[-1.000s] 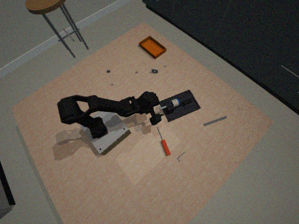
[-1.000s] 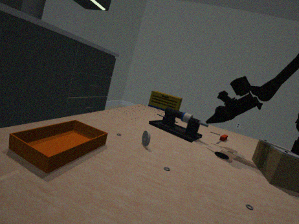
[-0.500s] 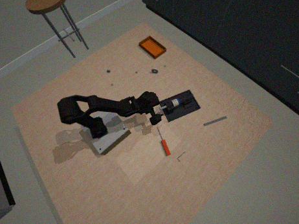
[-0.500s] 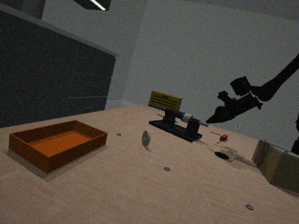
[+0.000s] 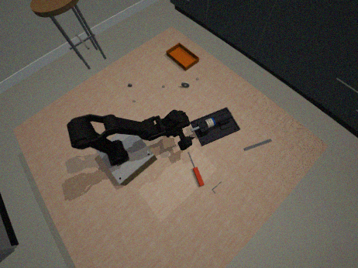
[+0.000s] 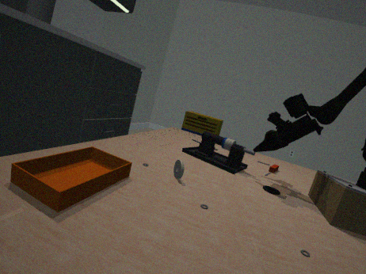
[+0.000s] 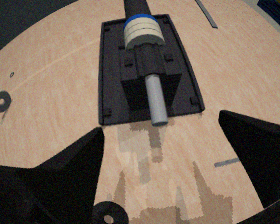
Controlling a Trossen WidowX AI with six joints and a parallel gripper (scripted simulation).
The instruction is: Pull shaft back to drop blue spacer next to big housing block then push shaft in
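Now: gripper tip 7 cm short of the grey shaft, 1 cm to the left of it and 2 cm above it. Round my gripper tip: blue spacer: 12 cm ahead, 2 cm to the right, 2 cm below; then dark fixture base: 15 cm ahead, 2 cm to the right, 5 cm below; then pale spacer: 9 cm ahead, 1 cm to the right, 2 cm below.
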